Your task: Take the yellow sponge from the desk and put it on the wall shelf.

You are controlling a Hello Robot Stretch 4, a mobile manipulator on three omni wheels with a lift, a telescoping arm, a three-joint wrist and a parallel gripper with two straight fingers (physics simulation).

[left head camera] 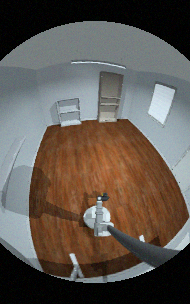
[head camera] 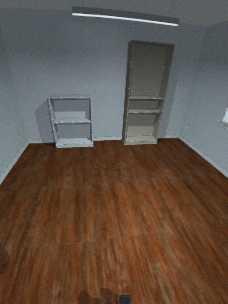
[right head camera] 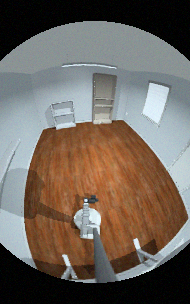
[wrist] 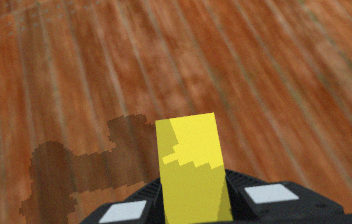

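The yellow sponge (wrist: 195, 150) is upright between the two black fingers of my gripper (wrist: 194, 187) (left head camera: 104, 196) (right head camera: 93, 199) in the wrist view. The gripper is shut on it and holds it above the wood floor, just in front of the base. A speck of yellow shows at the gripper in the left head view. A pale strip (left head camera: 14, 159) (right head camera: 10, 164) runs along the left wall; I cannot tell whether it is the wall shelf. White legs of the desk (left head camera: 75, 265) (right head camera: 68, 267) show low in the left and right head views.
A low white shelf unit (head camera: 91, 122) (left head camera: 59, 112) and a tall beige bookcase (head camera: 126, 95) (left head camera: 100, 95) stand on the floor against the far wall. A long light (head camera: 125, 19) hangs above them. A window (left head camera: 162, 102) (right head camera: 155, 102) is in the right wall.
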